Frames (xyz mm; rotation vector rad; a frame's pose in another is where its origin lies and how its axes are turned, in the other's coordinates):
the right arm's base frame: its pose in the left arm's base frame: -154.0 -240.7 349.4 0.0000 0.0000 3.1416
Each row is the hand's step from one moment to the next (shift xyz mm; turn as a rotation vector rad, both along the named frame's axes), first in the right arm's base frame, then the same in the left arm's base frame.
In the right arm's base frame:
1: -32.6 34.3 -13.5 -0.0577 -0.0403 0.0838
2: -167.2 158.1 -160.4 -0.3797 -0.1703 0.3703
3: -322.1 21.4 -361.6 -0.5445 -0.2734 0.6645
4: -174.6 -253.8 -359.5 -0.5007 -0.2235 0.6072
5: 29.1 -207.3 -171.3 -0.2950 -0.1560 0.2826
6: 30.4 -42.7 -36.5 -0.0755 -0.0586 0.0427
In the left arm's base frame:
1: 32.6 -34.3 -13.5 0.0577 0.0403 0.0838
2: 167.2 -158.1 -160.4 0.3797 0.1703 0.3703
3: 322.1 -21.4 -361.6 0.5445 0.2734 0.6645
4: 174.6 253.8 -359.5 0.5007 0.2235 0.6072
5: -29.1 207.3 -171.3 0.2950 0.1560 0.2826
6: -30.4 42.7 -36.5 0.0755 0.0586 0.0427

